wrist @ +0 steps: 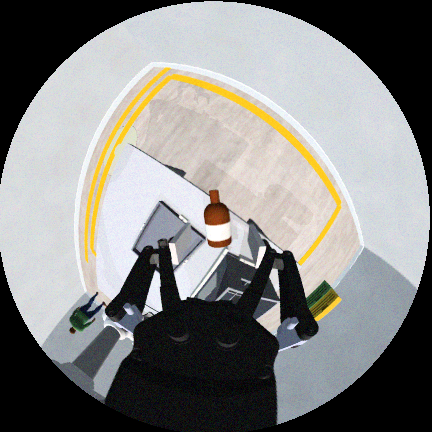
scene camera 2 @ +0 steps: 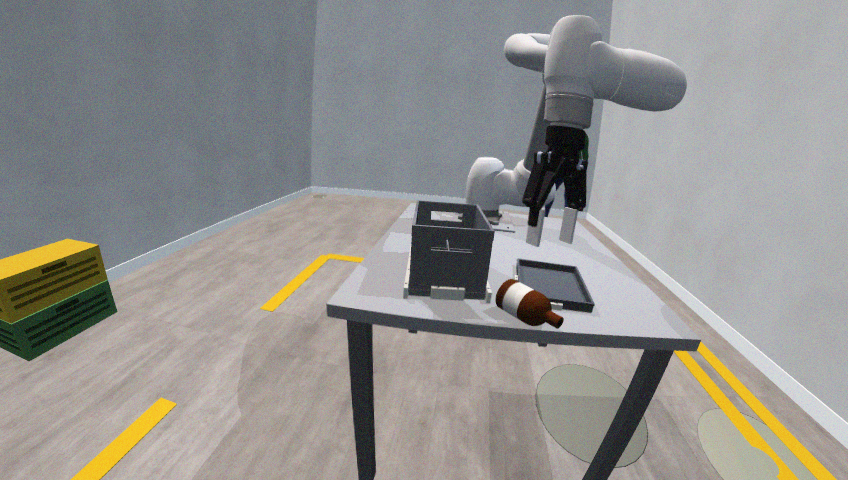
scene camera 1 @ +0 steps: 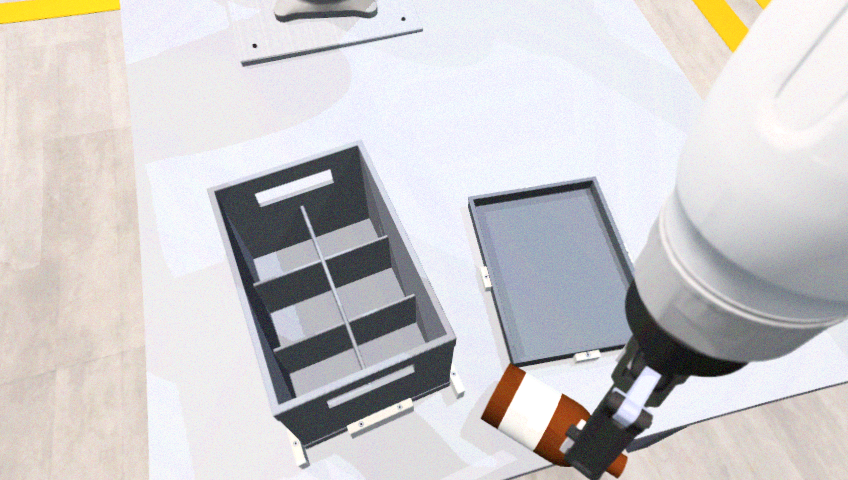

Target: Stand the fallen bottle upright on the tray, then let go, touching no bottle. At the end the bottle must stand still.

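Places are measured from the arm's base along level axes (x ahead, y right, z down), in millimetres.
Where they show: gripper, fingertip midpoint: (wrist: 218,231) (scene camera 2: 549,243).
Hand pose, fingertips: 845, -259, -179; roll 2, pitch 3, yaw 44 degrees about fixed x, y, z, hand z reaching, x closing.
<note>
Each offset is from my fingertips to the top centre of the thing, as dx, dy, dz. "spot": to the spot under its first point.
A brown bottle with a white label {-18, +8, +119} (scene camera 1: 529,410) (scene camera 2: 523,303) (wrist: 217,225) lies on its side on the table, in front of the tray's near edge, its neck towards the table's front edge. The grey tray {spot: -224, -41, +188} (scene camera 1: 553,273) (scene camera 2: 550,282) (wrist: 160,225) lies flat and holds no bottle. My gripper (scene camera 1: 574,437) (scene camera 2: 551,237) (wrist: 218,231) is open and empty, pointing down, its pads well apart. It hangs above the table, higher than the bottle and apart from it. In scene camera 1 it covers part of the bottle's shoulder and neck.
A dark crate with dividers {-187, +250, +17} (scene camera 1: 321,422) (scene camera 2: 449,273) (wrist: 257,275) stands left of the tray, taller than it. Small pale blocks sit along the crate and tray. Yellow and green boxes (scene camera 2: 71,321) (wrist: 325,300) are stacked on the floor. A person (wrist: 85,320) shows in the wrist view.
</note>
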